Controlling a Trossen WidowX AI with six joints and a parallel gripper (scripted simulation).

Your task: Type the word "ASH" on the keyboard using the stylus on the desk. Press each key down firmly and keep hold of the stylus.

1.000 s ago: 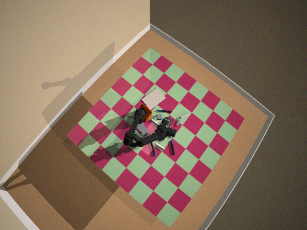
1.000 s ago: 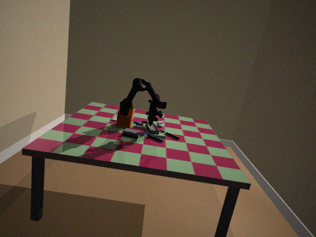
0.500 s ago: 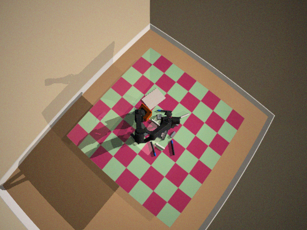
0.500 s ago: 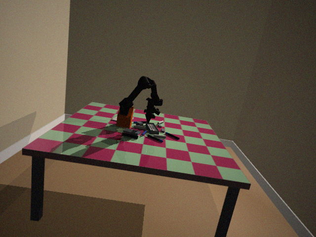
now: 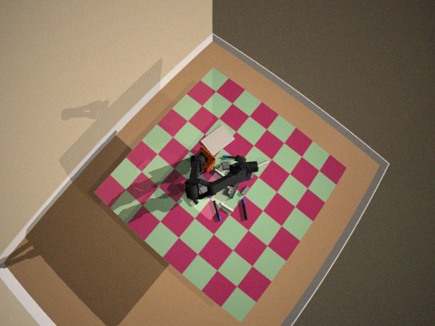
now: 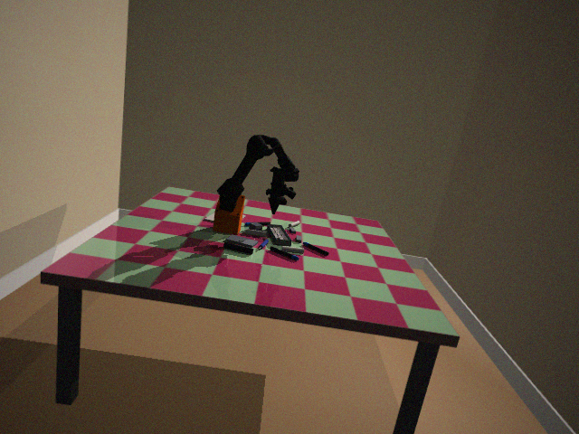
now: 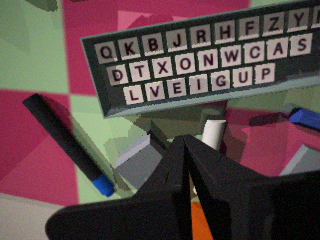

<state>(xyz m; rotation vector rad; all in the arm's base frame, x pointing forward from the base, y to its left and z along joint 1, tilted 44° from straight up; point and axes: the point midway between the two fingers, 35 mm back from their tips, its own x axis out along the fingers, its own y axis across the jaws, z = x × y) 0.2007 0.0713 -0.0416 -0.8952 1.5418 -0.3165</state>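
My gripper tip is 21 cm to the left of the blue stylus and 9 cm above it. Round my gripper tip: A key: 8 cm to the right, 8 cm below, 6 cm ahead; then grey box: 19 cm to the right, 10 cm behind, 9 cm below; then H key: 8 cm below, 7 cm ahead, 3 cm to the right.
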